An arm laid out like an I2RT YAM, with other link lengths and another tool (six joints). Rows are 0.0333 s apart.
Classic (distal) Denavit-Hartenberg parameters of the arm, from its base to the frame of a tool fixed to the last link. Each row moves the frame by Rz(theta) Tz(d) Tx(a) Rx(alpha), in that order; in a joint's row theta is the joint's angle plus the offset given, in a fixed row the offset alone. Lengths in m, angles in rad.
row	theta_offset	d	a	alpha
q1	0	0.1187	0.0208	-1.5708
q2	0	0	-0.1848	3.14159
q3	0.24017	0	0.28	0
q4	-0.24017	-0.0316	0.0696	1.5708
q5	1.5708	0.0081	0	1.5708
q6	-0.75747	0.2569	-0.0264	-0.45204
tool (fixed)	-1.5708	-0.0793	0	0
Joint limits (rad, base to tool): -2.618..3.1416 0..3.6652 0..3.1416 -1.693..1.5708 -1.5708..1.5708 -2.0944..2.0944
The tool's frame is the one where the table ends.
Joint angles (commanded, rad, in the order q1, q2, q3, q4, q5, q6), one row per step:
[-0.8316, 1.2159, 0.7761, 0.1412, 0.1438, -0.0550]
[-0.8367, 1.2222, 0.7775, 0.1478, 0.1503, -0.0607]
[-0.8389, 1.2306, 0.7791, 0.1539, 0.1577, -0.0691]
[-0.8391, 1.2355, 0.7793, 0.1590, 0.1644, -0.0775]
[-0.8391, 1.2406, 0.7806, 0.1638, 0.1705, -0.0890]
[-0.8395, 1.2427, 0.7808, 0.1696, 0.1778, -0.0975]
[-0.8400, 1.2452, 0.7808, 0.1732, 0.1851, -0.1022]
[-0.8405, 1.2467, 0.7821, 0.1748, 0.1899, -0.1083]
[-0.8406, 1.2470, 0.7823, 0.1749, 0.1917, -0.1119]
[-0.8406, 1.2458, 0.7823, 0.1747, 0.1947, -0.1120]
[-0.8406, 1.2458, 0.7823, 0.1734, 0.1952, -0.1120]
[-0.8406, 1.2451, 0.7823, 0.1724, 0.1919, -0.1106]
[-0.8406, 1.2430, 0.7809, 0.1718, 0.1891, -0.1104]
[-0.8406, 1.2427, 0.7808, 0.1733, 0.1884, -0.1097]
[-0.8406, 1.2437, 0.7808, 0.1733, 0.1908, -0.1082]
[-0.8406, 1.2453, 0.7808, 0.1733, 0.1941, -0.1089]
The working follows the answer.
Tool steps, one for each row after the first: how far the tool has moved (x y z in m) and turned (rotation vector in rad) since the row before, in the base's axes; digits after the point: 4 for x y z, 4 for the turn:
[-0.0019, -0.0034, -0.0008, -0.0055, 0.0048, -0.0097]
[-0.0011, -0.0025, -0.0019, -0.0053, 0.0088, -0.0068]
[-0.0006, -0.0013, -0.0013, -0.0059, 0.0080, -0.0042]
[-0.0004, -0.0012, -0.0010, -0.0078, 0.0100, -0.0025]
[-0.0008, -0.0015, 0.0002, -0.0086, 0.0059, -0.0050]
[-0.0009, -0.0014, -0.0005, -0.0045, 0.0047, -0.0062]
[-0.0006, -0.0010, 0.0001, -0.0049, 0.0051, -0.0034]
[-0.0003, -0.0003, -0.0002, -0.0021, 0.0034, -0.0008]
[-0.0004, -0.0004, 0.0005, -0.0014, 0.0001, -0.0028]
[-0.0001, 0.0000, -0.0003, 0.0009, 0.0010, -0.0005]
[0.0004, 0.0005, 0.0001, 0.0015, -0.0017, 0.0028]
[0.0002, 0.0006, 0.0001, 0.0006, -0.0008, 0.0026]
[0.0002, 0.0000, 0.0005, -0.0008, -0.0019, 0.0005]
[-0.0003, -0.0004, -0.0004, 0.0010, -0.0001, -0.0027]
[-0.0004, -0.0005, -0.0008, 0.0002, 0.0024, -0.0030]

Tool pose at each row, in the base's axes (x y z in m, rotation vector in rad; rounded; the steps above come from the unrounded poses):
[0.3574, -0.3210, 0.1568, 2.1323, -0.3836, 0.4256]
[0.3555, -0.3243, 0.1560, 2.1249, -0.3894, 0.4155]
[0.3544, -0.3268, 0.1542, 2.1190, -0.3900, 0.4026]
[0.3539, -0.3281, 0.1529, 2.1132, -0.3881, 0.3923]
[0.3535, -0.3294, 0.1519, 2.1061, -0.3829, 0.3811]
[0.3527, -0.3308, 0.1521, 2.0972, -0.3823, 0.3729]
[0.3517, -0.3322, 0.1516, 2.0917, -0.3847, 0.3649]
[0.3511, -0.3332, 0.1517, 2.0865, -0.3839, 0.3581]
[0.3508, -0.3335, 0.1516, 2.0846, -0.3822, 0.3543]
[0.3504, -0.3339, 0.1521, 2.0826, -0.3848, 0.3527]
[0.3503, -0.3338, 0.1517, 2.0834, -0.3849, 0.3513]
[0.3507, -0.3333, 0.1519, 2.0854, -0.3834, 0.3545]
[0.3508, -0.3327, 0.1520, 2.0866, -0.3814, 0.3569]
[0.3510, -0.3327, 0.1525, 2.0857, -0.3818, 0.3592]
[0.3507, -0.3331, 0.1521, 2.0860, -0.3849, 0.3575]
[0.3503, -0.3336, 0.1513, 2.0857, -0.3866, 0.3533]

